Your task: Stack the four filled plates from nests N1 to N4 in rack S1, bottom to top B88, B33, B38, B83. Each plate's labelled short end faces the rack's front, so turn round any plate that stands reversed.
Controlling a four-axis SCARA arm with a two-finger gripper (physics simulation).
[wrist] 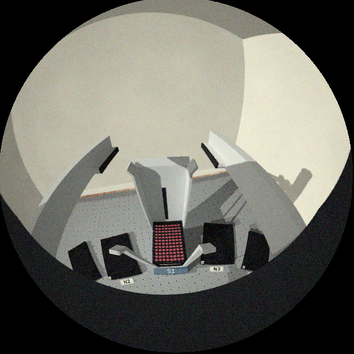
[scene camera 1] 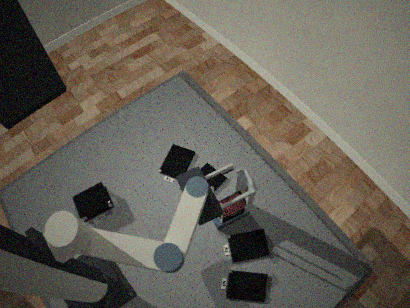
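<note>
Rack S1 has a tall slotted back panel, two bent front posts and a blue front label. A black plate with red wells lies flat inside it, square to the rack. Its end label is not readable, and any plates beneath it are hidden. My gripper is open and empty above the rack, its fingers spread wide either side of it. Nests N1, N2, N3 and N4 look plain black, with no red wells showing.
Nests N2 and N3 flank the rack closely. A separate black block stands on the grey table near the arm's base. My arm's link covers part of the table in the scene view. A large black cabinet stands beyond the table.
</note>
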